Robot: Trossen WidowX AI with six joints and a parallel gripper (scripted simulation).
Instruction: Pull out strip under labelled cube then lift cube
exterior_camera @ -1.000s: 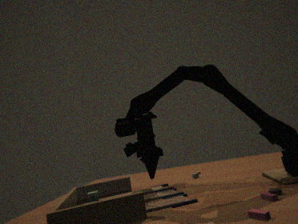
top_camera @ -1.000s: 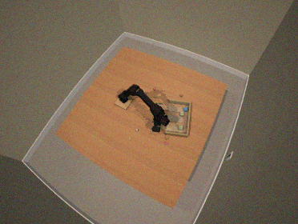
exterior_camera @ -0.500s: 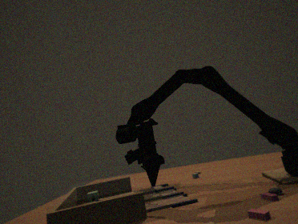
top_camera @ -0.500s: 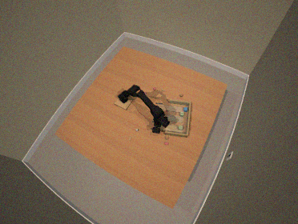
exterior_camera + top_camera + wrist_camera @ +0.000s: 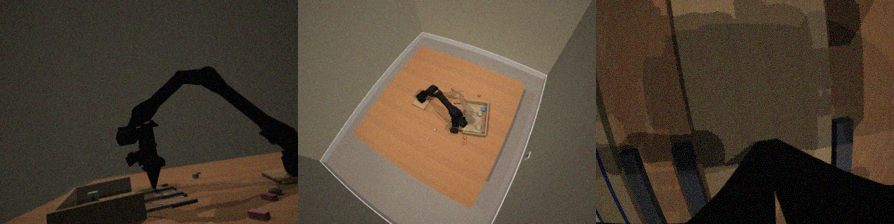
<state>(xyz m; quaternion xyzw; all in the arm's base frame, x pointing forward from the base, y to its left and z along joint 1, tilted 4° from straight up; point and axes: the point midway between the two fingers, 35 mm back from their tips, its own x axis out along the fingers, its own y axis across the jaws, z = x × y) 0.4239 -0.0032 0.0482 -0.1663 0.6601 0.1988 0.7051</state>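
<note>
The cube lies 120 mm behind my gripper tip and 150 mm to the right of it. Round my gripper tip: strip: 80 mm ahead, 50 mm to the left.
</note>
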